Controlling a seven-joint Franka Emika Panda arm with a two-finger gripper.
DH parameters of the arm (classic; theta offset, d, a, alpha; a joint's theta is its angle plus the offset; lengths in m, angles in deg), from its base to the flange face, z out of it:
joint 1: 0 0.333 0 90
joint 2: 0 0 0 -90
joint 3: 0 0.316 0.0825 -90
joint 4: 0 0 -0.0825 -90
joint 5: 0 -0.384 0 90
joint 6: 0 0 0.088 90
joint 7: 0 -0.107 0 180
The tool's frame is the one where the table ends.
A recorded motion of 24 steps. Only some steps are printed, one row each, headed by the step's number.
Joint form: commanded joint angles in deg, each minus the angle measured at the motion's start. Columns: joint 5, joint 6, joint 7, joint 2, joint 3, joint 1, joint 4.
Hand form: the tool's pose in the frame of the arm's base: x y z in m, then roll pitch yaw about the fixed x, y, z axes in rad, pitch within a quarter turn. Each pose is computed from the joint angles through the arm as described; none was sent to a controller.
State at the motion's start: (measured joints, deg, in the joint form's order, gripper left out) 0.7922 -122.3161 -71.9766 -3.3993 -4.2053 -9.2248 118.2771
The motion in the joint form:
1: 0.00 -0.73 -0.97 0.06 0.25 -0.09 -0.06
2: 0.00 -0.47 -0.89 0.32 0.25 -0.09 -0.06
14: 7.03 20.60 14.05 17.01 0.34 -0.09 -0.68
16: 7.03 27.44 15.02 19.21 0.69 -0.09 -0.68
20: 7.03 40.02 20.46 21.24 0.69 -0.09 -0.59
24: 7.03 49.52 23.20 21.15 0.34 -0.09 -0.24
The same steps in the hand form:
1: 0.5469 -0.1292 0.4084 -3.1213 -0.0227 -1.4974
2: 0.5460 -0.1290 0.4105 -3.1213 -0.0225 -1.4961
14: 0.4665 -0.1238 0.5367 3.0442 -0.0766 -1.2047
16: 0.4458 -0.1179 0.5455 2.9754 -0.0316 -1.1922
20: 0.4114 -0.1130 0.5466 2.8274 0.0972 -1.1300
24: 0.3886 -0.1119 0.5367 2.6957 0.2197 -1.1316

